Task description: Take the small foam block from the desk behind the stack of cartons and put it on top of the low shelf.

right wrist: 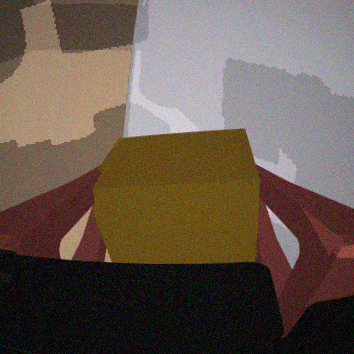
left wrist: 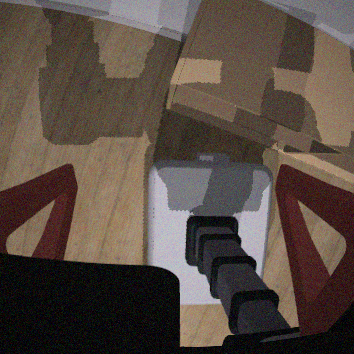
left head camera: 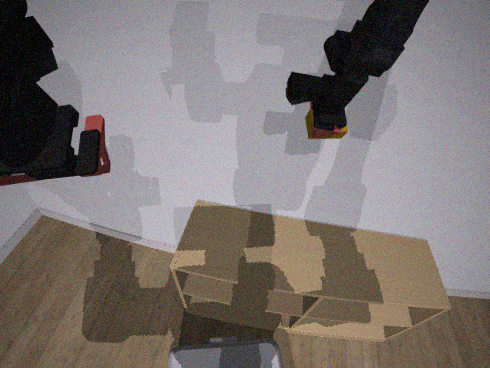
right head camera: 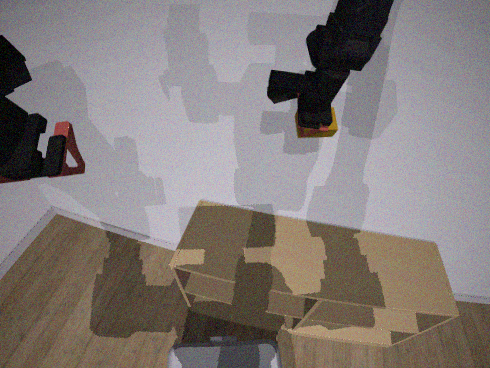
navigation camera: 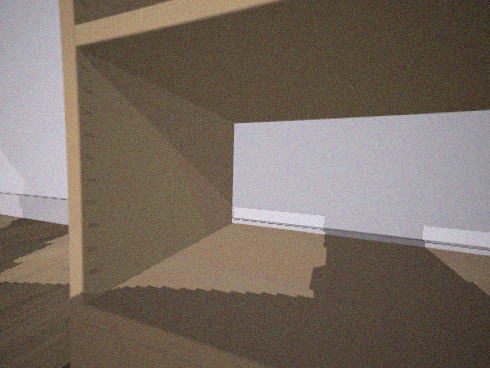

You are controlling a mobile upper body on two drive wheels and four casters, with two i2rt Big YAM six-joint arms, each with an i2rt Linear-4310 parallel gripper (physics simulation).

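Places are measured from the left arm's base along level axes (x ahead, y left, z up), in millimetres.
Pixels of known places: left gripper, fingertip midpoint: (left wrist: 175, 175) (left head camera: 76, 171) (right head camera: 56, 172); right gripper, fingertip midpoint: (right wrist: 178, 174) (left head camera: 313, 126) (right head camera: 303, 124).
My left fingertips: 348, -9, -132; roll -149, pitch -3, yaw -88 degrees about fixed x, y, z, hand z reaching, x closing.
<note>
Behind a point stands the place of what it marks, as x, y, z.
The small yellow foam block (left head camera: 312, 131) (right head camera: 330, 131) {564, -507, -205} (right wrist: 177, 215) {587, -445, -184} is between the fingers of my right gripper (left head camera: 328, 129) (right head camera: 316, 126) (right wrist: 178, 174) {602, -450, -211}, which is shut on it. In both head views they appear above the low shelf in the picture, against the wall; the height over its top is hard to tell. The low shelf (left head camera: 395, 255) {500, -1036, -800} (right head camera: 405, 260) {487, -1055, -800} is light wood with a flat top; its edge panel also shows in the navigation view (navigation camera: 74, 150) {552, -36, -1178}. My left gripper (left wrist: 175, 175) {348, -9, -132} is open and empty, at the left in the head views. The desk and the stack of cartons do not show.
The robot's base (left head camera: 192, 356) {267, -80, -1150} (right head camera: 192, 357) {252, -83, -1150} (left wrist: 170, 260) {-92, -61, -1150} stands close to the front of the shelf. A pale wall (left head camera: 210, 150) {903, -200, -505} (right head camera: 215, 155) {896, -222, -524} rises behind the shelf. Wood floor (left head camera: 50, 280) {755, 915, -1410} (right head camera: 50, 280) {718, 996, -1410} lies left of it. Dark arm shadows cross the wall, shelf and floor.
</note>
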